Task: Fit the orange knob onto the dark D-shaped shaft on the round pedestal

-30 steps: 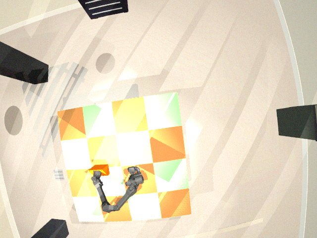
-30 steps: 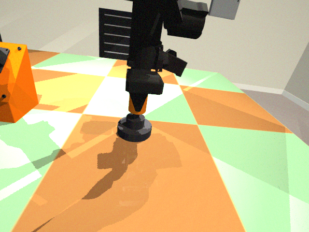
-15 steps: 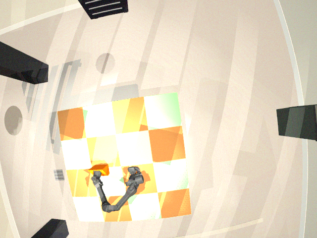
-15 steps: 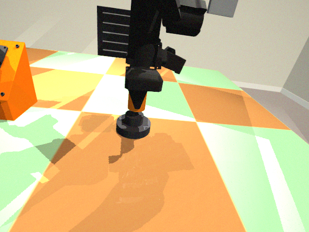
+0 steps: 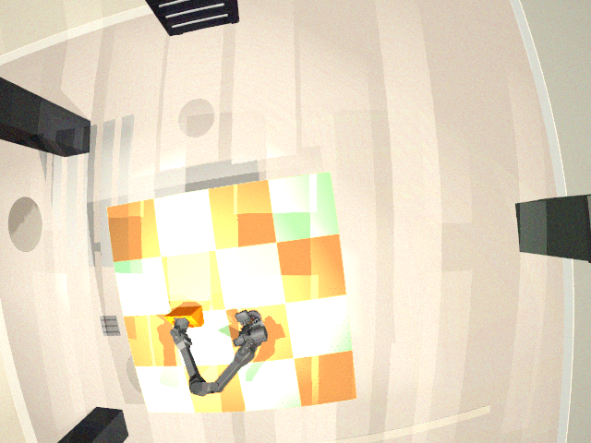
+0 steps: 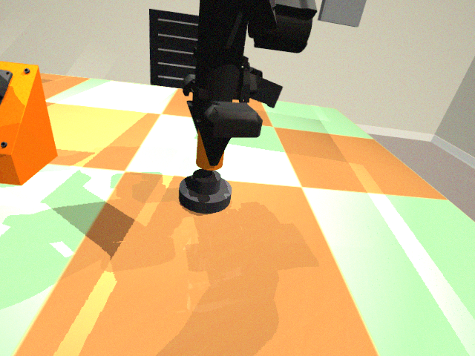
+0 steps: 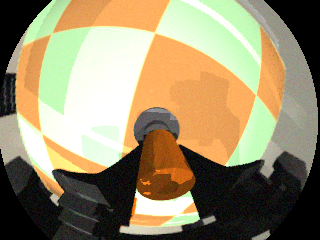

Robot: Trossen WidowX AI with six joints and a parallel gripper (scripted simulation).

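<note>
Right now the knob is 2 cm above my gripper tip. The rest, counted from my gripper tip: pedestal (4 cm below).
</note>
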